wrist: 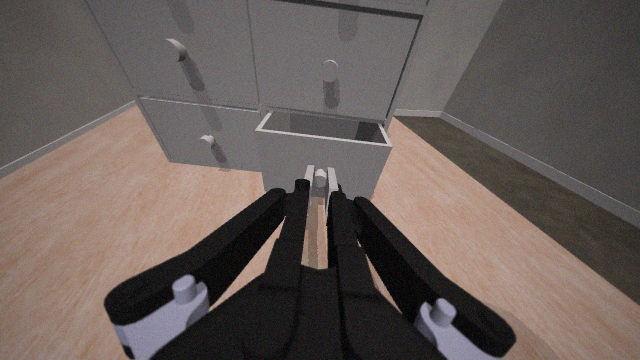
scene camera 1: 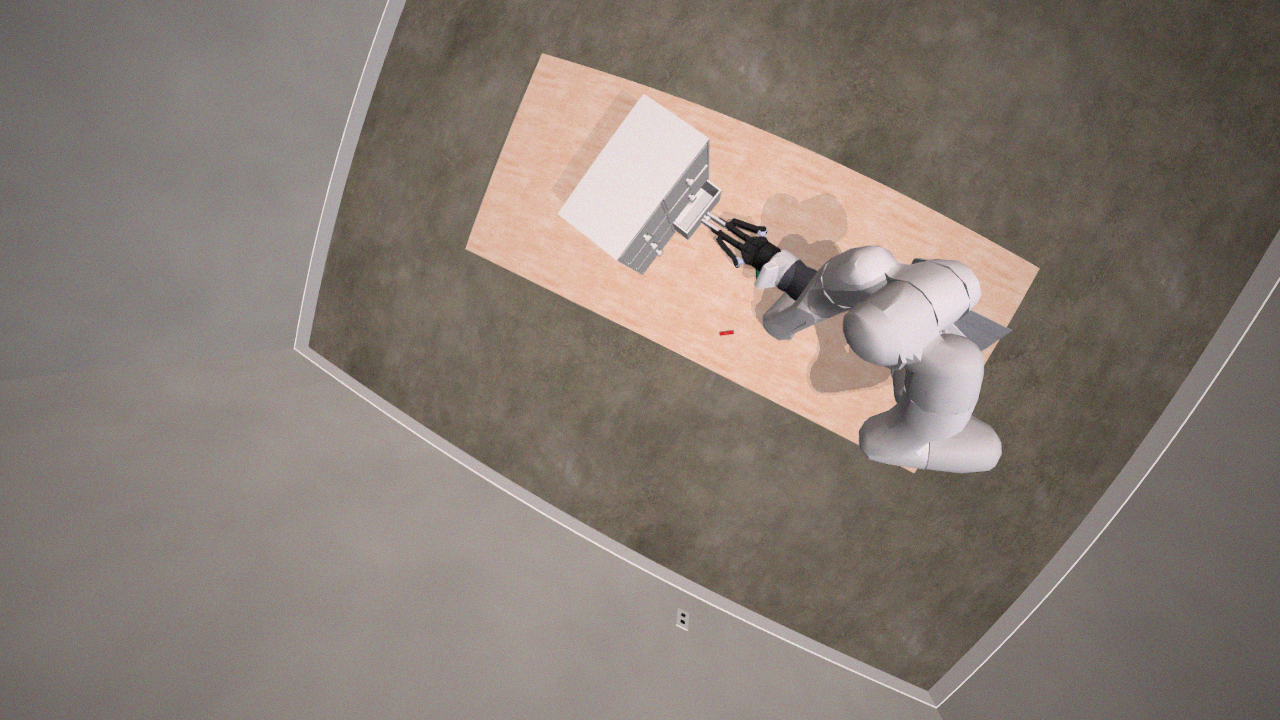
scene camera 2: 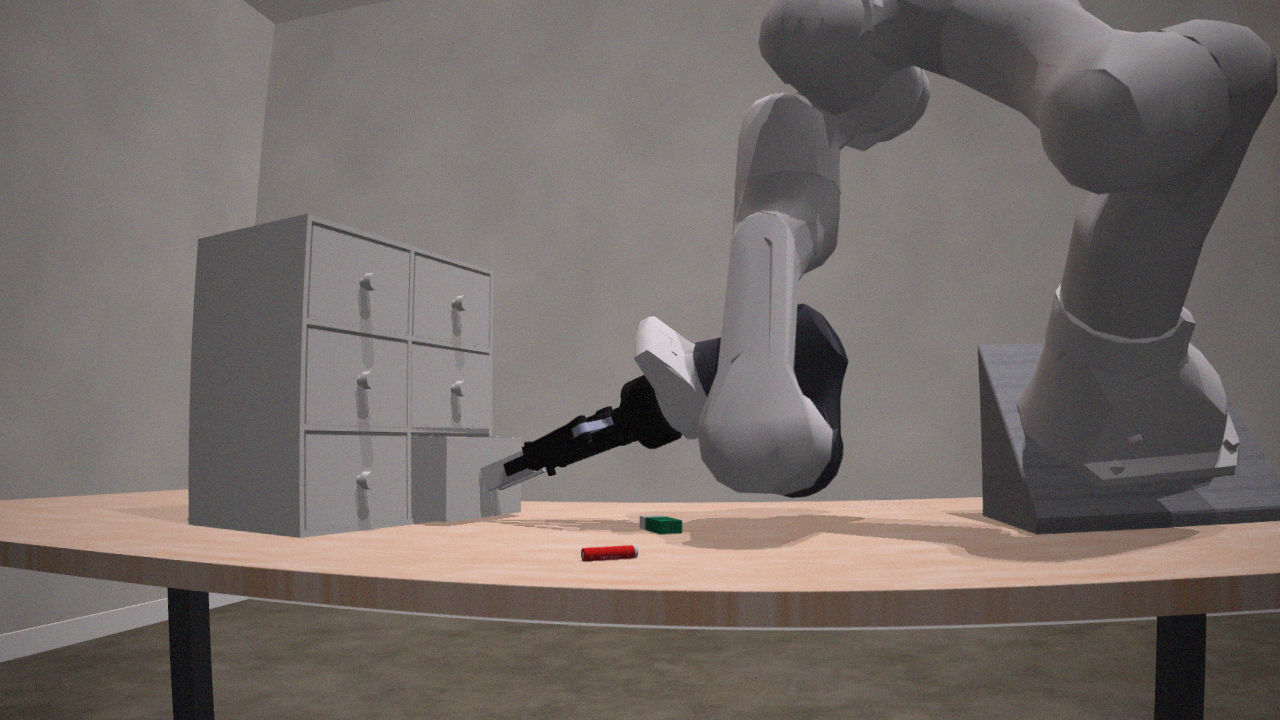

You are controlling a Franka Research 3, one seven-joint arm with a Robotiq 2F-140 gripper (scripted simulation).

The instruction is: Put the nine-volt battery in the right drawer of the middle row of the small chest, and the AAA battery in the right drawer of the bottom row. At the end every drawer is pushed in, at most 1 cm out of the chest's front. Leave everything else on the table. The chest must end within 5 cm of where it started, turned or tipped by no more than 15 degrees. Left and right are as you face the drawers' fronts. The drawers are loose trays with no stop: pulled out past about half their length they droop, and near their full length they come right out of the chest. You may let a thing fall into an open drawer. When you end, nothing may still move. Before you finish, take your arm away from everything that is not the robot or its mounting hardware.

Note:
I see my gripper and a red AAA battery.
My gripper also shows in the wrist view and in scene camera 1.

